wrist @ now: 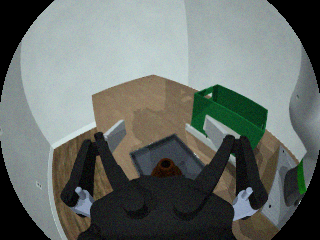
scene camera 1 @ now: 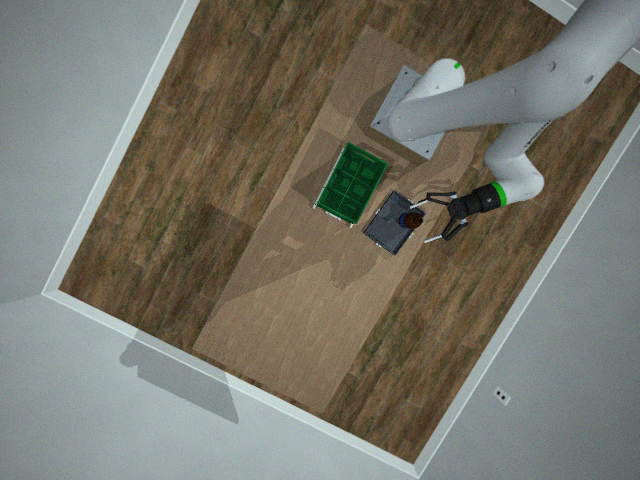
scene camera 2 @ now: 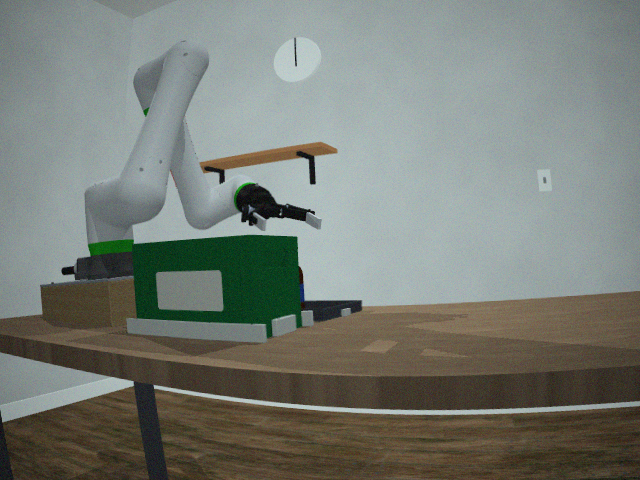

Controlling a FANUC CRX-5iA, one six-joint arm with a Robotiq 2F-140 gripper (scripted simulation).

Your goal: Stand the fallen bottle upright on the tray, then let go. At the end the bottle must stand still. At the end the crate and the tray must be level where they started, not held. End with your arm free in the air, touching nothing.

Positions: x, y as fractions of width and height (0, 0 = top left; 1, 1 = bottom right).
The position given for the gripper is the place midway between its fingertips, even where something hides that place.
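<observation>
You can see the gripper (scene camera 2: 0.46, 0.47), and it appears in the wrist view (wrist: 0.52, 0.53) and in scene camera 1 (scene camera 1: 0.65, 0.47) too. There's a tray (scene camera 1: 0.60, 0.48), and you get the tray again in the wrist view (wrist: 0.46, 0.66) and in scene camera 2 (scene camera 2: 0.50, 0.65). There's also a green crate (scene camera 2: 0.38, 0.58), and the wrist view (wrist: 0.68, 0.45) and scene camera 1 (scene camera 1: 0.56, 0.37) show the green crate as well.
</observation>
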